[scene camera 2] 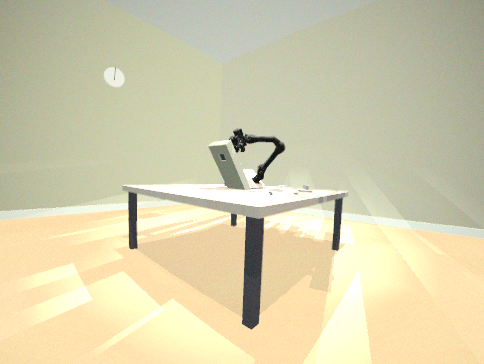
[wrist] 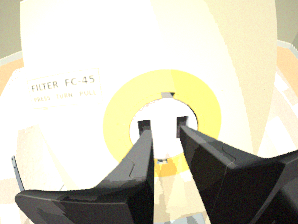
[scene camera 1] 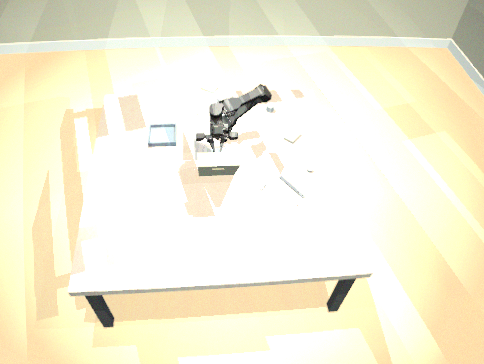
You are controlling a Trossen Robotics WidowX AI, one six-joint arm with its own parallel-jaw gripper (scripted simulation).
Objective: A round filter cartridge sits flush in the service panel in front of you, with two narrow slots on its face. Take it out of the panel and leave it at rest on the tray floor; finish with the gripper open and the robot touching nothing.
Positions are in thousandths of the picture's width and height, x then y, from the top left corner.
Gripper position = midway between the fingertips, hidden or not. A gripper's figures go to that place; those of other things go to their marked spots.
Scene:
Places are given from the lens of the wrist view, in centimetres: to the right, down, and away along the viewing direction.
my gripper (wrist: 555, 600): 1, 1, 10
round filter cartridge (wrist: 549, 525): 1, 0, 10
service panel (wrist: 297, 337): -3, -2, 8

